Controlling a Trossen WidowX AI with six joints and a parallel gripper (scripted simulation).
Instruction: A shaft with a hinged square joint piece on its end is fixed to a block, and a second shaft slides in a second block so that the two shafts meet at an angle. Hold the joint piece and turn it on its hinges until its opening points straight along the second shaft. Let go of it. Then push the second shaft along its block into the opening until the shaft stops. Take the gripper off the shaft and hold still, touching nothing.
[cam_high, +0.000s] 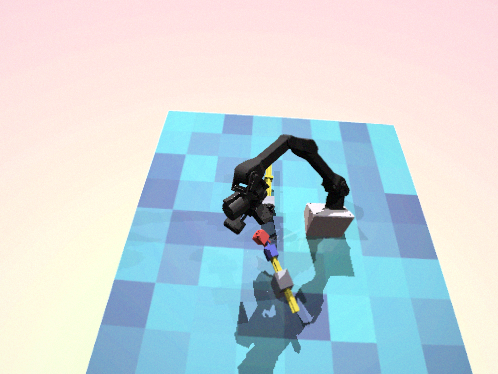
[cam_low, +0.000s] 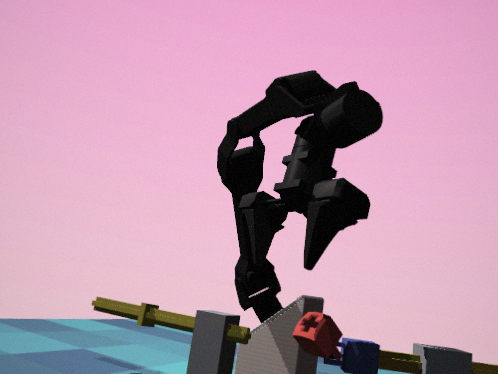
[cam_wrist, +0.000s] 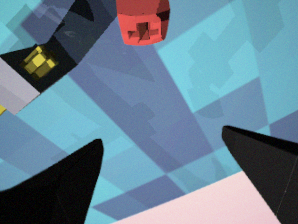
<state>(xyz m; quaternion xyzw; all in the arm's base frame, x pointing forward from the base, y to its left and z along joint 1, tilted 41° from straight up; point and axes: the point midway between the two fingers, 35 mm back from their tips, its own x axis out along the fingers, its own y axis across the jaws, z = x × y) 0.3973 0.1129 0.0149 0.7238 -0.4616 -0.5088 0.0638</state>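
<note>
Now: the red joint piece 80 mm below my gripper tip, 70 mm behind it and 50 mm to the left of it.
</note>
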